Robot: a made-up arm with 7 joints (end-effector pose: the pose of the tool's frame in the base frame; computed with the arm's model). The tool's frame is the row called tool. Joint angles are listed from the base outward.
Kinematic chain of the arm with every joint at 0, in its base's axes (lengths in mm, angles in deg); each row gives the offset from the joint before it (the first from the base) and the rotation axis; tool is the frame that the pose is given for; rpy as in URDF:
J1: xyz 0 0 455 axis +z
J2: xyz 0 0 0 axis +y
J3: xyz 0 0 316 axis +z
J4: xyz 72 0 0 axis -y
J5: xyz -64 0 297 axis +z
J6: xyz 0 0 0 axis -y
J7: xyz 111 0 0 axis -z
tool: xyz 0 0 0 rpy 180 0 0
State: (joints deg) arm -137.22 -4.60 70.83 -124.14 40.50 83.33 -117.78
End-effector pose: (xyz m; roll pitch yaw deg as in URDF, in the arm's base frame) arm 0.1918 -0.3918 0.5978 -153.04 -45.86 28.32
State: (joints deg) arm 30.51 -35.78 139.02 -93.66 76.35 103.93 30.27
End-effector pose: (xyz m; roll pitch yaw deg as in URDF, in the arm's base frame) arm -0.5930 0.0390 0.5452 -148.47 39.35 123.17
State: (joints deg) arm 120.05 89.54 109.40 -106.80 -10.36 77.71 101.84
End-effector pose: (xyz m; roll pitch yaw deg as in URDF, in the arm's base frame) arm -0.5050 -0.0188 0.6097 -169.99 70.26 155.50
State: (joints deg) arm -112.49 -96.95 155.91 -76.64 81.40 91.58 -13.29
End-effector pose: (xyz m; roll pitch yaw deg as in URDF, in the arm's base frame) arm 0.3342 0.3157 -0.0124 -151.79 60.10 21.71
